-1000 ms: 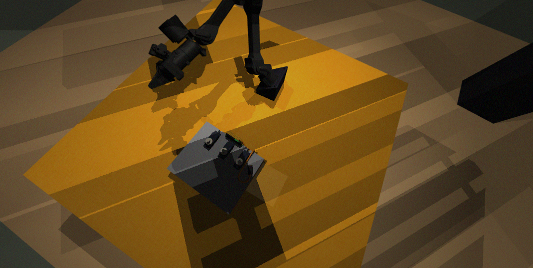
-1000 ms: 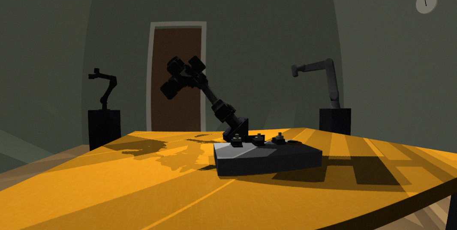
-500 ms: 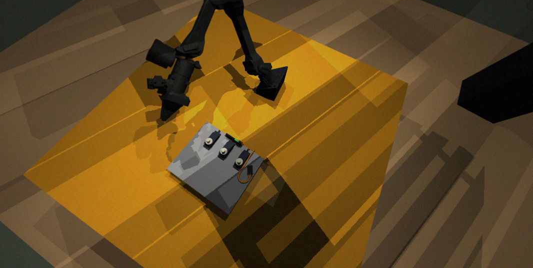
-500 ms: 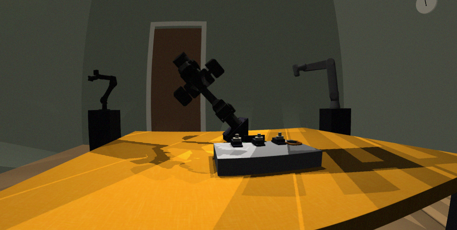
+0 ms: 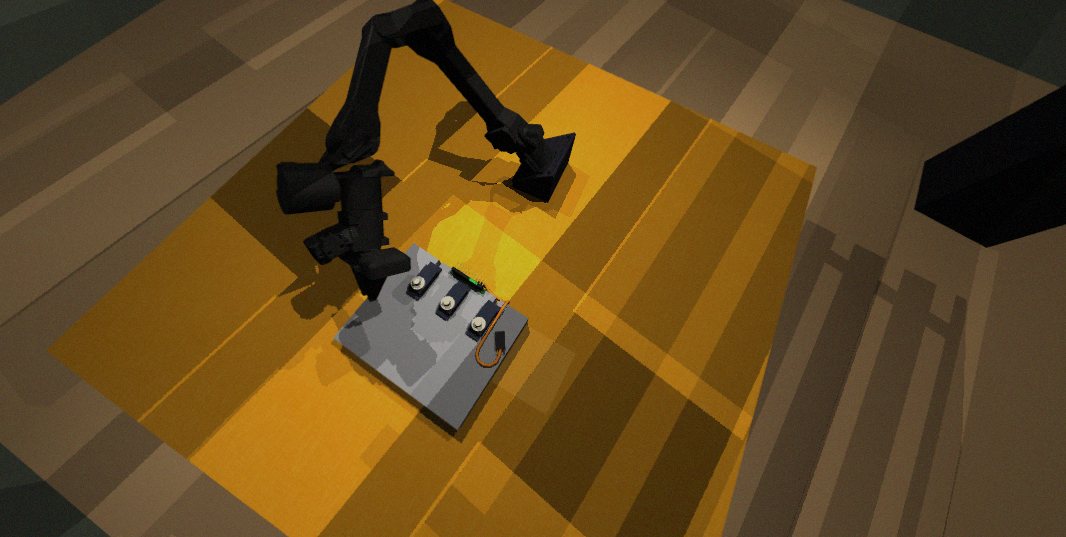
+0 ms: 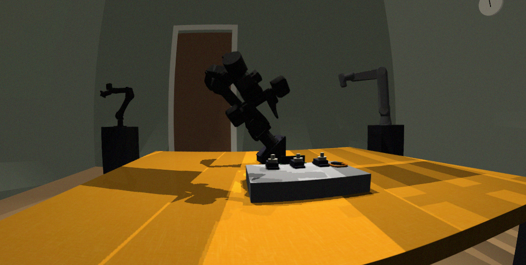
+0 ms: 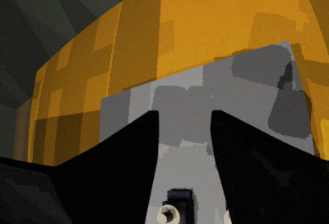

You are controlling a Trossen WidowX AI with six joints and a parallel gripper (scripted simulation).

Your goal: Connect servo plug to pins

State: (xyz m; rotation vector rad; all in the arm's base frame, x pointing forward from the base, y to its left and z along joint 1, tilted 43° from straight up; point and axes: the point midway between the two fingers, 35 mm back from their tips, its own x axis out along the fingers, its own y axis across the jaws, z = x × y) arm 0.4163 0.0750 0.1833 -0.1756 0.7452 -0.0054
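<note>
The green band lies 14 cm behind my gripper tip, 10 cm to the left of it and 11 cm below it. From my gripper tip the other things lie so: servo: 9 cm behind, 8 cm to the left, 14 cm below; then grey holder: 2 cm ahead, 9 cm to the left, 16 cm below.
</note>
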